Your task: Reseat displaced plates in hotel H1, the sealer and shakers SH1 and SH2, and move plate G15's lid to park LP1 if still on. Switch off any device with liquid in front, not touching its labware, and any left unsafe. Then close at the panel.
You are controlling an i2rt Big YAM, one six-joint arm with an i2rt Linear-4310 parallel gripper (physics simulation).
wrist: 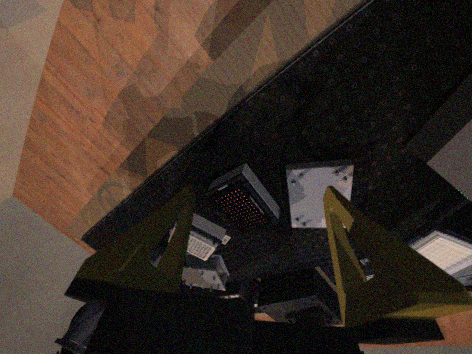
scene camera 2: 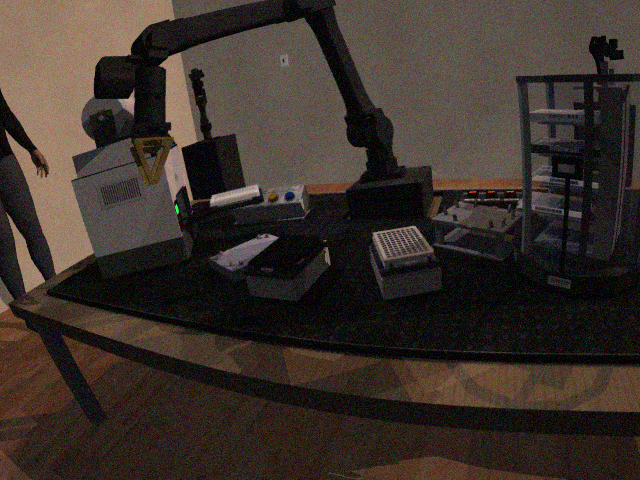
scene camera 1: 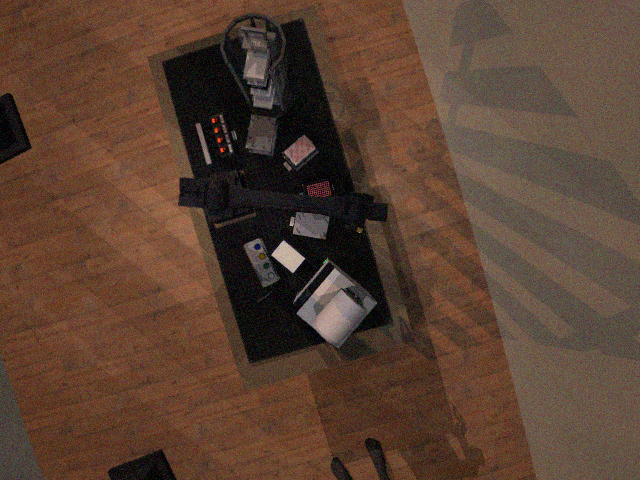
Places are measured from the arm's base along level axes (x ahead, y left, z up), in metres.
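Pixels of known places: gripper, fingertip midpoint: (wrist: 256, 190) (scene camera 2: 151, 184); arm's base, origin of the base link: (wrist: 308, 316) (scene camera 2: 384, 176).
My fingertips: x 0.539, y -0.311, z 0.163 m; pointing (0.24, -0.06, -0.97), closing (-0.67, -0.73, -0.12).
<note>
Ahead of a thing's pixels: the offset from my fingertips to its top centre. "spot": to the spot under its first point.
My gripper (scene camera 2: 150, 181) (wrist: 256, 190) is open and empty, high above the bench beside the white machine with a roll on top (scene camera 1: 336, 310) (scene camera 2: 126, 206), apparently the sealer. A white plate @(0.352 m back, 0.046 m right, 0.123 m down) (scene camera 1: 288, 256) (scene camera 2: 235, 196) (wrist: 442, 252) lies at its front. A grey block @(spot: 0.043 m back, 0.408 m left, 0.214 m down) (scene camera 2: 410, 281) bears a pale many-welled plate @(0.111 m back, 0.390 m left, 0.174 m down) (scene camera 1: 299, 150) (scene camera 2: 403, 245) (wrist: 200, 245). Another block @(spot: 0.032 m back, 0.203 m left, 0.203 m down) (scene camera 2: 286, 281) has a dark top, with red dots @(spot: 0.103 m back, 0.189 m left, 0.175 m down) (scene camera 1: 318, 188) (wrist: 240, 207) in two views. These may be the shakers. The hotel (scene camera 1: 283, 46) (scene camera 2: 524, 170) holds stacked plates; their seating is unclear. Labels and lids are unreadable.
A flat grey nest with pins @(0.201 m back, 0.051 m left, 0.209 m down) (scene camera 1: 310, 225) (scene camera 2: 242, 253) (wrist: 320, 175) lies by the dark block. A raised pinned platform @(0.248 m back, 0.541 m left, 0.167 m down) (scene camera 1: 262, 135) (scene camera 2: 478, 219) stands beside the hotel. The button panel @(0.495 m back, 0.023 m right, 0.159 m down) (scene camera 1: 261, 262) (scene camera 2: 305, 198) and red-lit switch strip @(spot: 0.431 m back, 0.631 m left, 0.196 m down) (scene camera 1: 219, 134) (scene camera 2: 491, 195) flank the arm base (scene camera 2: 387, 193).
</note>
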